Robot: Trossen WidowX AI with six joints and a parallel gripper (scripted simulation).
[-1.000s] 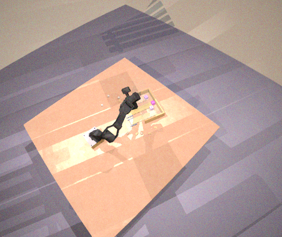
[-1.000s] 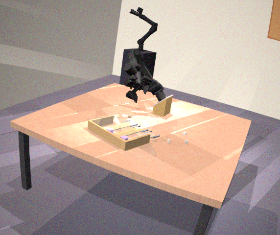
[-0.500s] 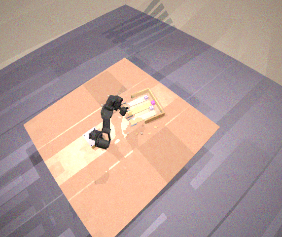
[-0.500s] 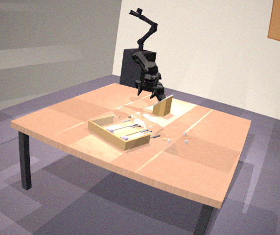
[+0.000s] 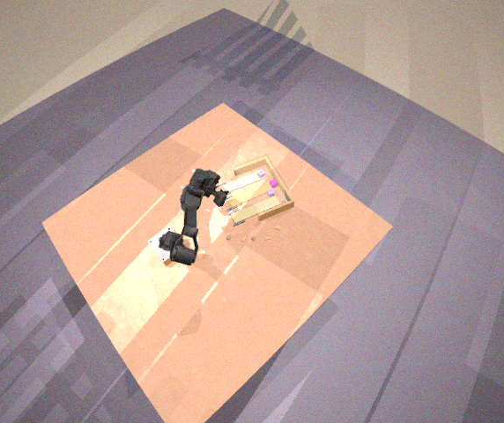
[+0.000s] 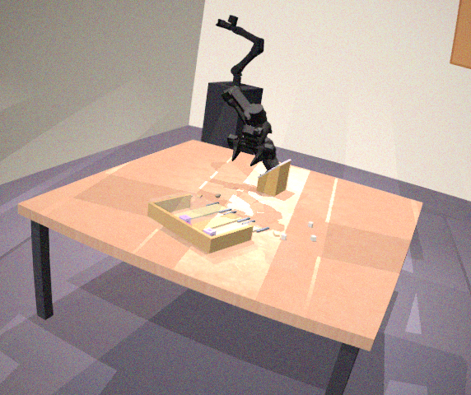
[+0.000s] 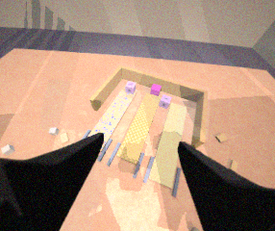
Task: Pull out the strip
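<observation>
Now: gripper tip 190 mm above the cross-hatched strip, 140 mm short of it and 10 mm to the right of it.
</observation>
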